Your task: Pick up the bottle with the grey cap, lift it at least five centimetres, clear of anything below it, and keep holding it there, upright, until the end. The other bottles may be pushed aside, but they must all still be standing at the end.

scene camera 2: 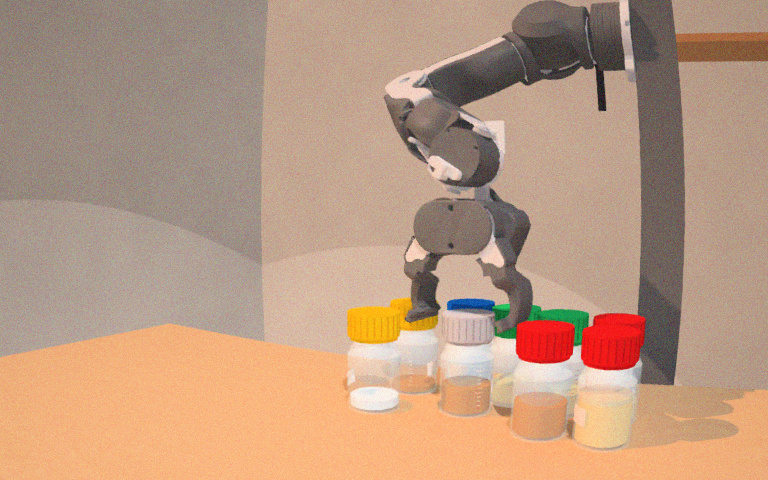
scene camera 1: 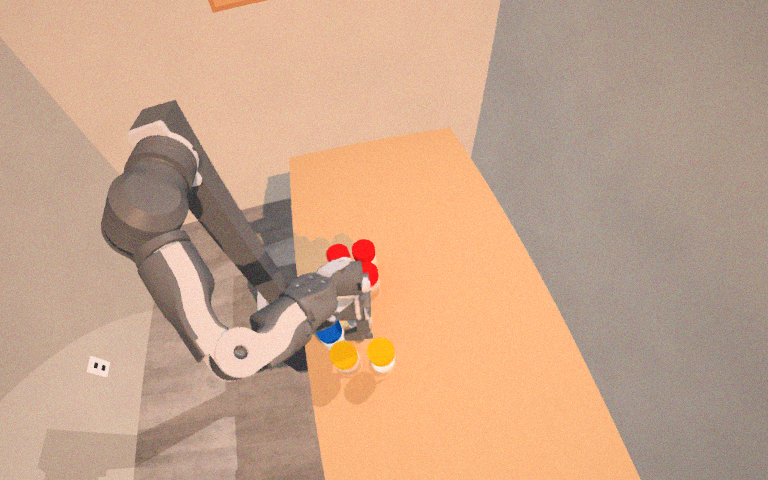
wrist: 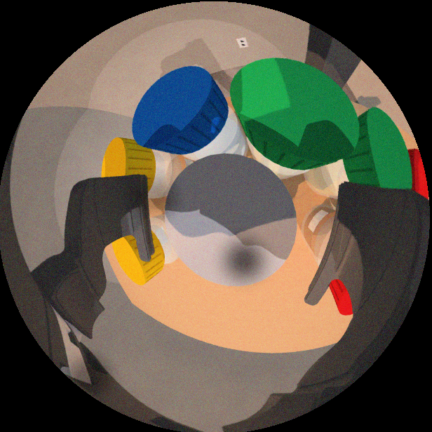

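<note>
The bottle with the grey cap (scene camera 2: 467, 327) (wrist: 230, 220) stands upright on the table, brown contents in its lower part. In the wrist view its cap lies between the two fingers, with a gap on each side. In scene camera 1 the arm hides it. My gripper (scene camera 2: 465, 320) (wrist: 223, 230) is open, pointing down, its fingertips at about cap height on either side. In scene camera 2 the left fingertip overlaps the rear yellow cap (scene camera 2: 408, 306); the right one overlaps a green cap (scene camera 2: 512, 311) and sits near the front-left red cap (scene camera 2: 544, 340). Whether they touch is unclear.
Bottles stand closely around the grey-capped one on the table (scene camera 1: 453, 283) (scene camera 2: 169, 407): a front yellow cap (scene camera 2: 373, 324) (scene camera 1: 381, 352), a blue cap (scene camera 2: 470, 304) (wrist: 182, 110), another green cap (scene camera 2: 566, 323) (wrist: 382, 150), and further red caps (scene camera 2: 611, 346) (scene camera 1: 363, 250). All look upright.
</note>
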